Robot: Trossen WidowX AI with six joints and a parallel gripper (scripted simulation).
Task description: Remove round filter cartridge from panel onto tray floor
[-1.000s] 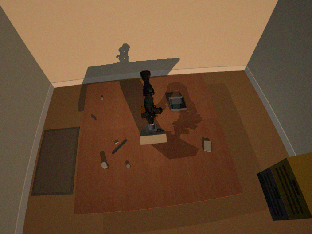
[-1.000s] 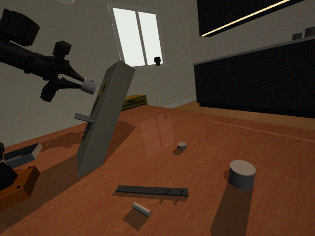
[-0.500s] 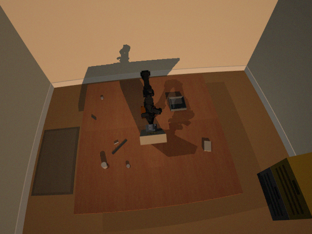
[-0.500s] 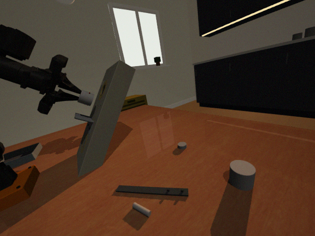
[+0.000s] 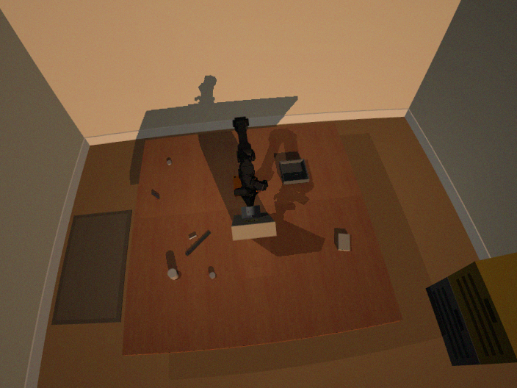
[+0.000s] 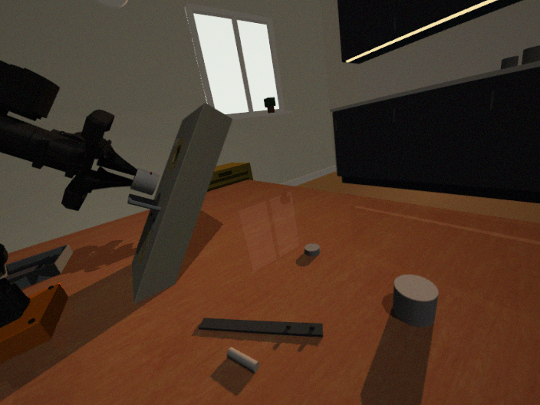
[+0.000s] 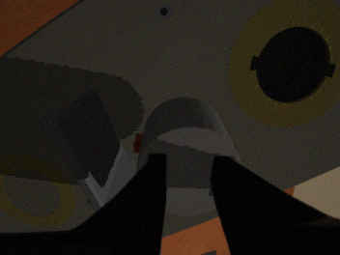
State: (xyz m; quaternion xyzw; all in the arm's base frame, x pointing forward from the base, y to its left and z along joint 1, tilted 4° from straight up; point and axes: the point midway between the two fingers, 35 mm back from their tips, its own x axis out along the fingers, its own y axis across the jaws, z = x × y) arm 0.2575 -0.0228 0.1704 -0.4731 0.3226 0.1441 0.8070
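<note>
Now: gripper tip 1 cm short of the round filter cartridge and 1 cm above it. The rest, counted from my gripper tip: small white rod 31 cm to the right, 20 cm below; then grey service panel 5 cm below, 5 cm ahead, 1 cm to the right; then grey tray 31 cm to the left, 29 cm behind, 19 cm below.
</note>
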